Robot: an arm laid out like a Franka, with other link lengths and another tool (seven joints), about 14 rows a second.
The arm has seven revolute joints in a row. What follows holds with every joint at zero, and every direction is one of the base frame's.
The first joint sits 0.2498 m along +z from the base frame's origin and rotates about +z.
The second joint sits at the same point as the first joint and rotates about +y.
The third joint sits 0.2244 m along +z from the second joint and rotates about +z.
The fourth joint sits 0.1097 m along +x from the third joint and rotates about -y.
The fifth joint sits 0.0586 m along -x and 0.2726 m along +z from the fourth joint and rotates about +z.
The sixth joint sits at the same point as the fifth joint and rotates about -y.
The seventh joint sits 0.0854 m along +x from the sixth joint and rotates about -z.
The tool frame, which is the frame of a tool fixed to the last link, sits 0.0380 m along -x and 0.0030 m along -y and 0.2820 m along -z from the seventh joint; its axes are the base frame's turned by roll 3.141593, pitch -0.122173 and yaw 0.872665 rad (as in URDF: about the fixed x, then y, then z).
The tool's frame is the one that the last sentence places.
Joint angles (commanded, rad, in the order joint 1, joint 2, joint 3, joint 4, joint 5, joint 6, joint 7), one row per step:
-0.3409, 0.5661, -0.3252, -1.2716, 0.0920, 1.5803, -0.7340
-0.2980, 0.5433, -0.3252, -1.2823, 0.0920, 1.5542, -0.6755
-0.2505, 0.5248, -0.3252, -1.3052, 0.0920, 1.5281, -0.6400
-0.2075, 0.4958, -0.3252, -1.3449, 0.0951, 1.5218, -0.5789
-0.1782, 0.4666, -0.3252, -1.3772, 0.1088, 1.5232, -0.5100
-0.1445, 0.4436, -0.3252, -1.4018, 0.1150, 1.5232, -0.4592
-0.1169, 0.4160, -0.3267, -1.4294, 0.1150, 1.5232, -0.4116
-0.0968, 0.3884, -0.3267, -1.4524, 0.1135, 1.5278, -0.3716
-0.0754, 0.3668, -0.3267, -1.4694, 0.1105, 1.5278, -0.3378
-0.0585, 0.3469, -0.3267, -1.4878, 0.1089, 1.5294, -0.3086
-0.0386, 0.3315, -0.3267, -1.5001, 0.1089, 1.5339, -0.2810
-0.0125, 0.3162, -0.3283, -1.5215, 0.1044, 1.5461, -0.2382
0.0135, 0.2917, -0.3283, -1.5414, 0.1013, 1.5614, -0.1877
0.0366, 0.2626, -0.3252, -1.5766, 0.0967, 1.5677, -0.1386
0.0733, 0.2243, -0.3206, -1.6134, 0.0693, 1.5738, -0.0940
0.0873, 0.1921, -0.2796, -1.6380, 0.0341, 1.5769, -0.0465
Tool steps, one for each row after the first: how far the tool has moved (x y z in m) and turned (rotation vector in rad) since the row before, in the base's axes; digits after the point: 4 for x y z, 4 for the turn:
0.0066, 0.0231, 0.0079, 0.0001, 0.0126, -0.0176
0.0027, 0.0256, 0.0029, 0.0121, 0.0261, 0.0076
0.0022, 0.0240, 0.0029, 0.0018, 0.0152, -0.0228
0.0035, 0.0198, 0.0042, 0.0010, -0.0013, -0.0446
0.0037, 0.0186, 0.0037, -0.0016, 0.0019, -0.0198
0.0006, 0.0141, 0.0051, -0.0059, 0.0029, -0.0229
0.0015, 0.0102, 0.0058, -0.0080, -0.0056, -0.0206
0.0010, 0.0102, 0.0049, -0.0071, -0.0011, -0.0123
0.0000, 0.0086, 0.0037, -0.0044, -0.0006, -0.0128
0.0024, 0.0093, 0.0032, -0.0053, -0.0052, -0.0079
0.0018, 0.0105, 0.0008, -0.0132, -0.0009, -0.0177
0.0042, 0.0115, 0.0046, -0.0142, -0.0145, -0.0239
-0.0027, 0.0130, 0.0027, -0.0063, 0.0041, -0.0234
-0.0030, 0.0127, 0.0058, -0.0253, 0.0020, 0.0021
-0.0008, 0.0158, 0.0056, -0.0292, -0.0006, 0.0154

